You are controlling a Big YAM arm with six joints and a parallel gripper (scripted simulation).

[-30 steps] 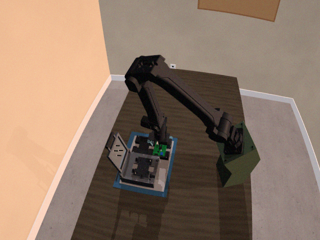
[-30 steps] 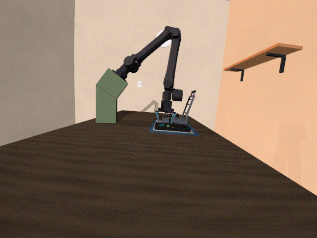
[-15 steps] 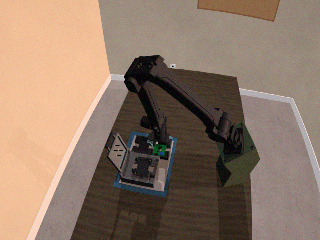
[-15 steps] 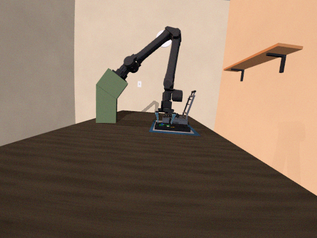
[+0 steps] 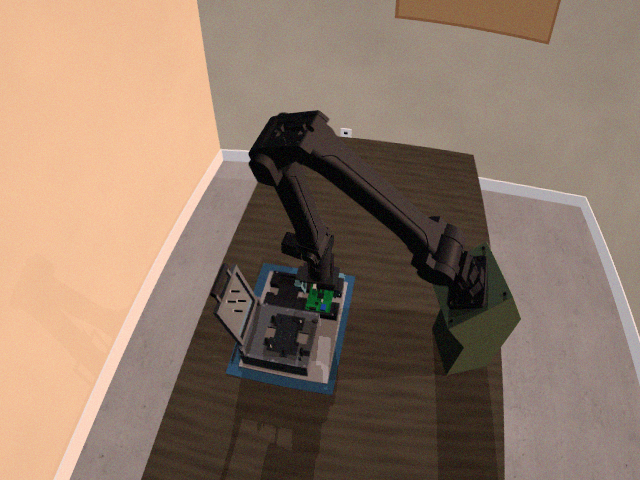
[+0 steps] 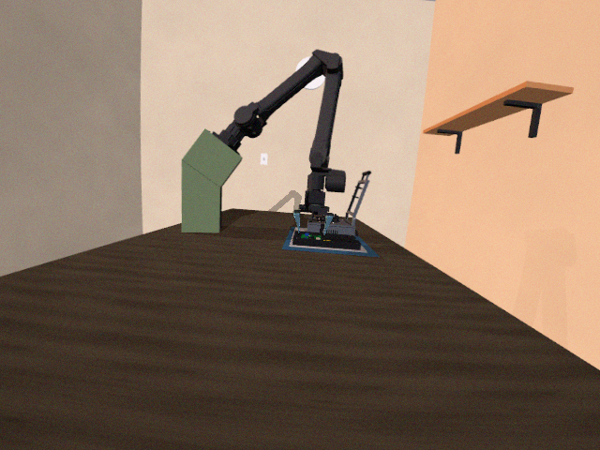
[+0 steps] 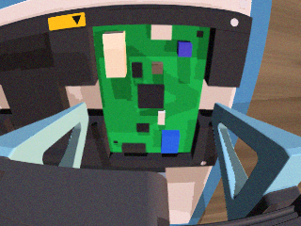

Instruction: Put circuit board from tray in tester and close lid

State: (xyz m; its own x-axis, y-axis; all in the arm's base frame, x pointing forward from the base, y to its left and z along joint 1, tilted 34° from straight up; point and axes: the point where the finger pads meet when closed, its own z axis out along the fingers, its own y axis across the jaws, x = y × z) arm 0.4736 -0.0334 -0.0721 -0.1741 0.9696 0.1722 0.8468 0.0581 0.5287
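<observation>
Right now the green circuit board is 2 cm below my hand. Also, from my hand: black latch hook: 22 cm to the left, 5 cm behind, 5 cm above; then tester lid: 20 cm to the left, 15 cm ahead, 14 cm above.
</observation>
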